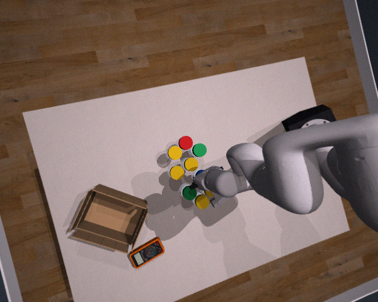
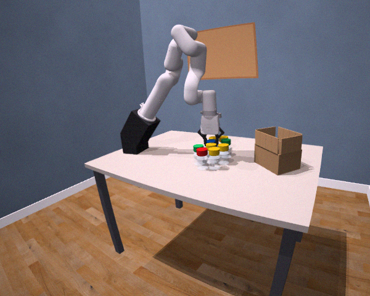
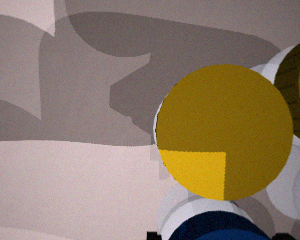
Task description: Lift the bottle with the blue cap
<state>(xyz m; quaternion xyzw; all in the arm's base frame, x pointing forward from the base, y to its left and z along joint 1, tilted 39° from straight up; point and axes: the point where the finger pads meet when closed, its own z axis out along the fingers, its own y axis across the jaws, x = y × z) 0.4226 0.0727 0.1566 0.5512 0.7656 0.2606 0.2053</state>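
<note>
The blue-capped bottle is 40 mm below my hand. The rest, counted from my hand: red-capped bottle (50 mm ahead, 140 mm to the right, 40 mm below); then cardboard box (350 mm ahead, 90 mm to the left, 20 mm below).
</note>
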